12 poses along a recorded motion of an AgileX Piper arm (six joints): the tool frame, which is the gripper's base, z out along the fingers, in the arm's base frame.
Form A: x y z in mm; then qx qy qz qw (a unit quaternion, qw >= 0).
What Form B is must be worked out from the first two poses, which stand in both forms.
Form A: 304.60 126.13 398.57 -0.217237 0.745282 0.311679 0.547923
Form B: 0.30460 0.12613 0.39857 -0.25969 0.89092 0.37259 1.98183
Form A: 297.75 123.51 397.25 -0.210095 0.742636 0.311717 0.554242
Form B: 0.29775 0.12351 0.39725 -0.25241 0.89221 0.37450 1.96669
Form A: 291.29 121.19 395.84 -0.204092 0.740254 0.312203 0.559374
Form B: 0.29129 0.12119 0.39584 -0.24622 0.89304 0.37664 1.95433
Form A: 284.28 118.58 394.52 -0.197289 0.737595 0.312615 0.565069
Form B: 0.28428 0.11858 0.39452 -0.23913 0.89401 0.37891 1.94056
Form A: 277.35 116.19 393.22 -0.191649 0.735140 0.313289 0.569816
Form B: 0.27735 0.11619 0.39322 -0.23321 0.89458 0.38124 1.92903
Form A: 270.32 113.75 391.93 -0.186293 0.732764 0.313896 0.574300
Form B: 0.27032 0.11375 0.39193 -0.22756 0.89509 0.38343 1.91809
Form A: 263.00 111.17 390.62 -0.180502 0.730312 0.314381 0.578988
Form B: 0.26300 0.11117 0.39062 -0.22138 0.89572 0.38558 1.90662
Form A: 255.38 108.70 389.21 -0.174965 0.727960 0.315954 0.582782
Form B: 0.25538 0.10870 0.38921 -0.21531 0.89581 0.38880 1.89730
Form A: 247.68 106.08 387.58 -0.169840 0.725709 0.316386 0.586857
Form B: 0.24768 0.10608 0.38758 -0.20976 0.89628 0.39075 1.88725
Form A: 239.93 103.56 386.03 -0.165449 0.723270 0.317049 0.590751
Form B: 0.23993 0.10356 0.38603 -0.20505 0.89641 0.39294 1.87761
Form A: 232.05 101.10 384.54 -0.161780 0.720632 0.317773 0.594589
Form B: 0.23205 0.10110 0.38454 -0.20121 0.89628 0.39523 1.86808
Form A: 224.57 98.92 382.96 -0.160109 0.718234 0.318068 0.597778
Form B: 0.22457 0.09892 0.38296 -0.19972 0.89593 0.39676 1.86014
